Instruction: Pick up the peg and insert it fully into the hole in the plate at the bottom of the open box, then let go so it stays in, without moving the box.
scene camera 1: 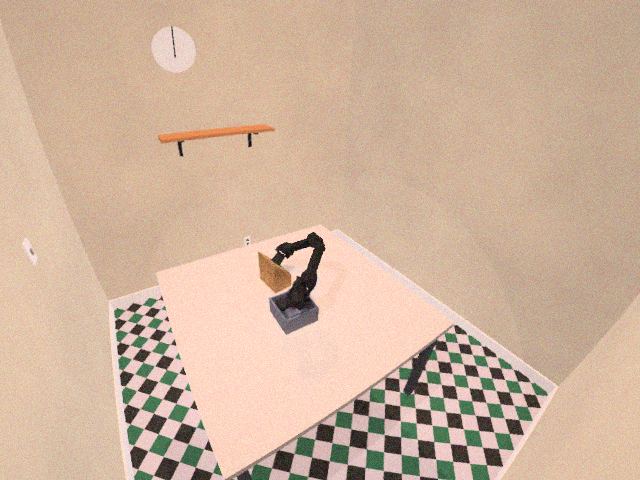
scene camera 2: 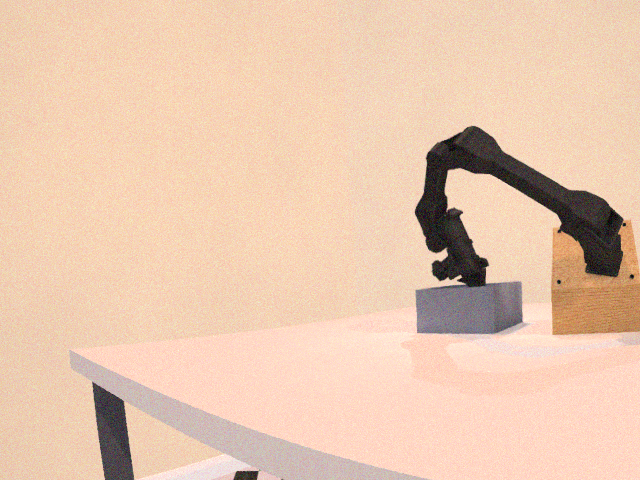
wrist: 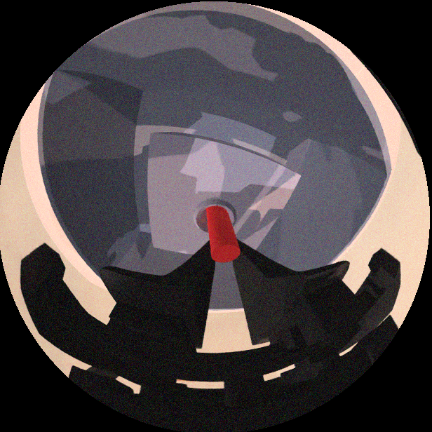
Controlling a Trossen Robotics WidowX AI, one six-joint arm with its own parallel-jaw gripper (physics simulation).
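Where they show: gripper, fingertip midpoint: (scene camera 1: 289,306); arm's base, link origin: (scene camera 1: 275,262) (scene camera 2: 604,262).
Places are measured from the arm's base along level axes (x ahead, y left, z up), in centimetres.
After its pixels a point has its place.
Observation:
The red peg (wrist: 221,230) is between the fingertips of my gripper (wrist: 223,244), which is shut on it. The peg leans a little in the wrist view, and its far end overlaps the round hole (wrist: 201,218) in the pale plate (wrist: 167,185). Part of the hole's rim shows around it. How deep the peg's end sits in the hole cannot be told. The plate lies at the bottom of the open grey-blue box (scene camera 1: 302,321) {z -8.0, x 41.8, y -3.5 cm} (scene camera 2: 454,312) {z -8.2, x 31.7, y 5.6 cm} (wrist: 320,200). The fingers reach down inside the box, and its near wall hides the fingertips in scene camera 2.
The box stands on the pale table (scene camera 1: 232,361) {z -12.8, x 45.3, y -41.3 cm} (scene camera 2: 310,382) {z -12.8, x 26.8, y 50.7 cm}. A wooden board (scene camera 1: 273,274) {z 1.1, x 11.1, y -5.9 cm} (scene camera 2: 594,312) {z -8.9, x 1.6, y 4.3 cm} stands beside the box at the arm's base. The box walls surround the fingers. The black arm (scene camera 1: 316,258) {z 22.2, x 33.8, y 7.7 cm} (scene camera 2: 532,183) {z 14.7, x 9.3, y 13.0 cm} arches over from the base.

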